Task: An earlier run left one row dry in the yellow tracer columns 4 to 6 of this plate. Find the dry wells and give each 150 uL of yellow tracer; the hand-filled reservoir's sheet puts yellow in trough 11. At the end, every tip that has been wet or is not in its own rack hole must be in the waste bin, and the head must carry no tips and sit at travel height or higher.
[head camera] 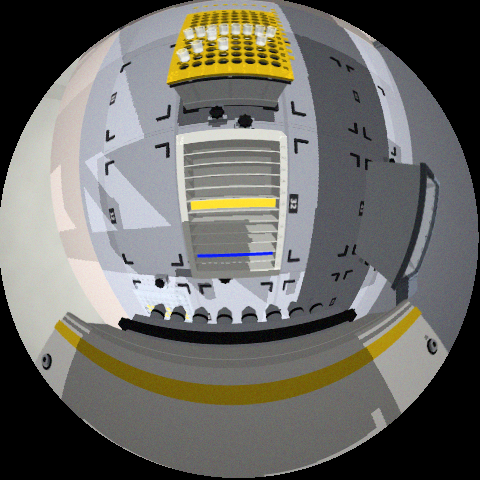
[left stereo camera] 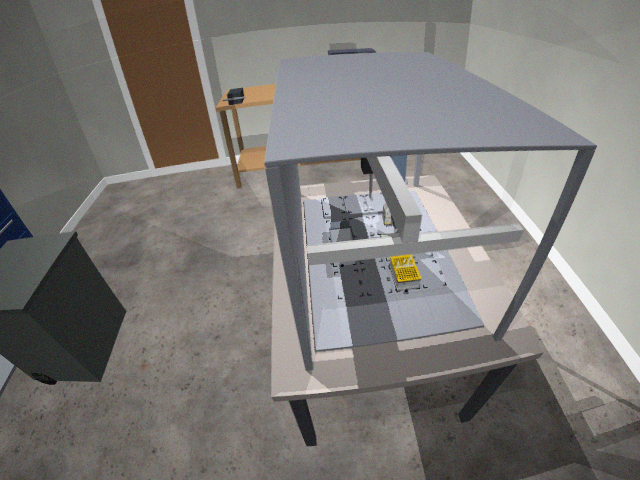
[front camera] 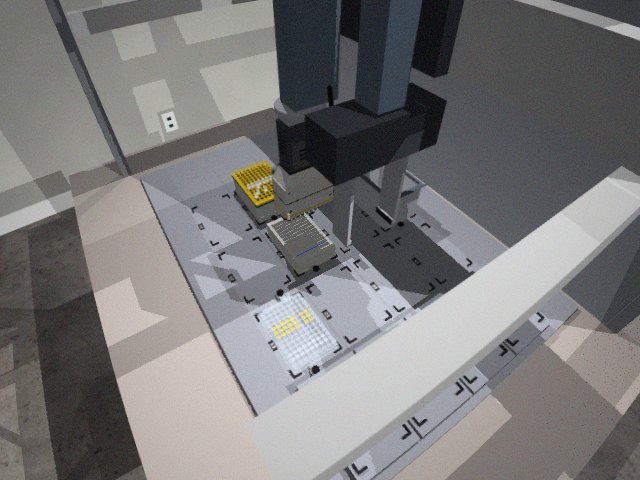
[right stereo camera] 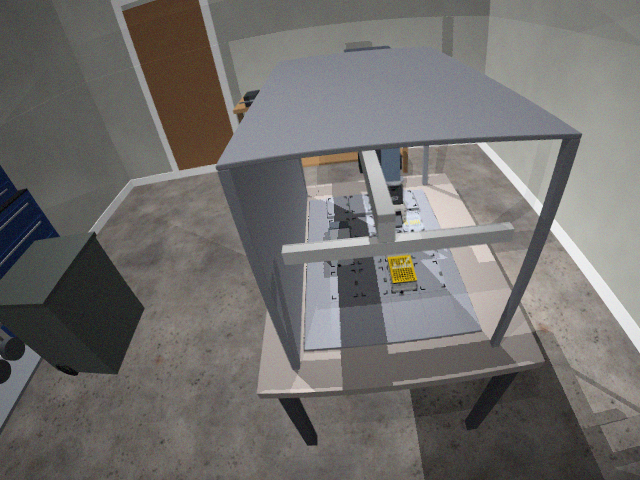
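The pipetting head [front camera: 302,192] is above the back part of the pale reservoir [front camera: 306,259] [head camera: 282,200]. Its dark nozzles [head camera: 225,315] show no tips. Yellow liquid [head camera: 233,204] fills a trough near the reservoir's middle and a blue strip [head camera: 235,255] lies near its front end; trough numbers are unreadable. The clear plate [front camera: 312,352] holds two blocks of yellow wells [front camera: 285,327] [front camera: 306,316] with a row gap between. The yellow tip rack [front camera: 253,184] [head camera: 230,72] [left stereo camera: 405,271] [right stereo camera: 402,271] holds one line of white tips and several scattered ones. The parked gripper [front camera: 368,231] hangs open and empty.
The grey waste bin [front camera: 415,190] [head camera: 390,215] stands right of the reservoir, partly hidden by the gripper in the front view. A pale beam [front camera: 444,330] [left stereo camera: 413,245] [right stereo camera: 398,243] crosses the frame above the deck. Black corner marks and pegs surround the deck positions.
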